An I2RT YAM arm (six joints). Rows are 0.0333 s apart.
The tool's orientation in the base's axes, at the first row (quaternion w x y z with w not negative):
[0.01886, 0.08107, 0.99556, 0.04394]
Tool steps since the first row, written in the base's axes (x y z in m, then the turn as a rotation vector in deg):
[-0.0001, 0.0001, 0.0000, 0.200, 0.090, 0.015]
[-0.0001, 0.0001, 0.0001, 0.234, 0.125, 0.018]
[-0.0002, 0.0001, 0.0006, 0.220, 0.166, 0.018]
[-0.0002, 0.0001, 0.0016, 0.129, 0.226, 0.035]
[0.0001, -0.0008, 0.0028, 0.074, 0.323, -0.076]
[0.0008, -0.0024, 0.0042, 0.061, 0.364, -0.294]
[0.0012, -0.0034, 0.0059, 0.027, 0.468, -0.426]
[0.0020, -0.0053, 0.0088, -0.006, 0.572, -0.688]
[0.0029, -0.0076, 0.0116, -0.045, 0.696, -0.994]
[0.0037, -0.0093, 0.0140, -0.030, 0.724, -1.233]
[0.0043, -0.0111, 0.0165, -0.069, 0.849, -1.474]
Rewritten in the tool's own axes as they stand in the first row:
[0.0001, 0.0001, 0.0000, -0.183, 0.122, 0.002]
[0.0001, 0.0001, -0.0001, -0.211, 0.162, 0.003]
[0.0002, 0.0001, -0.0006, -0.190, 0.200, 0.006]
[0.0002, 0.0002, -0.0016, -0.091, 0.246, -0.010]
[-0.0003, -0.0005, -0.0029, -0.018, 0.322, 0.106]
[-0.0013, -0.0019, -0.0043, 0.008, 0.341, 0.326]
[-0.0019, -0.0026, -0.0061, 0.063, 0.426, 0.465]
[-0.0031, -0.0041, -0.0091, 0.120, 0.499, 0.733]
[-0.0045, -0.0060, -0.0121, 0.188, 0.587, 1.046]
[-0.0056, -0.0073, -0.0146, 0.185, 0.595, 1.287]
[-0.0066, -0.0087, -0.0172, 0.251, 0.690, 1.536]

